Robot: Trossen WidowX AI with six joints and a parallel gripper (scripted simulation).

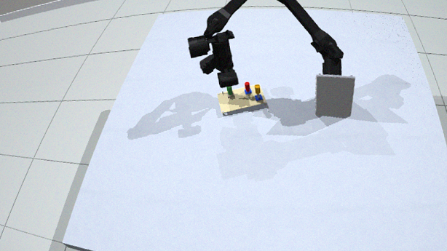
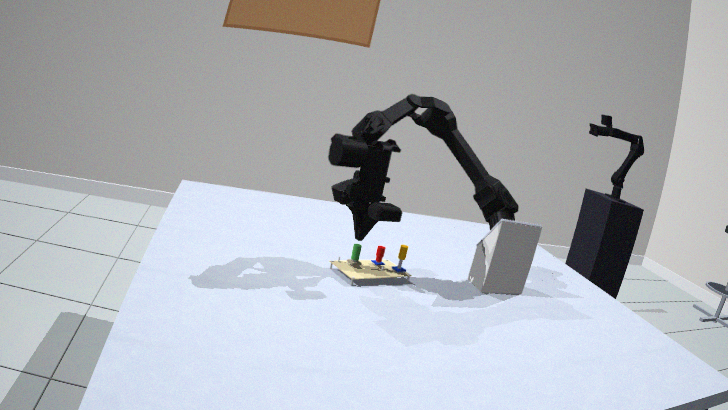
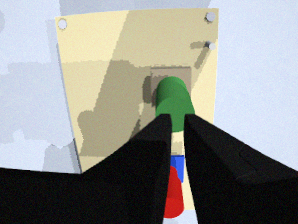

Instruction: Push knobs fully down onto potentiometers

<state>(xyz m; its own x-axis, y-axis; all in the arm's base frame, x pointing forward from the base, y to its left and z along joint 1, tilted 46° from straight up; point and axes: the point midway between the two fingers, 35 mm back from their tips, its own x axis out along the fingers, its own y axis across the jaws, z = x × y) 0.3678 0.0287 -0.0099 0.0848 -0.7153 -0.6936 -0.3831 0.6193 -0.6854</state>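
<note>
Right now the green knob is 3 cm below my gripper tip. Round my gripper tip: red knob 6 cm behind, 4 cm below, 2 cm to the right.
</note>
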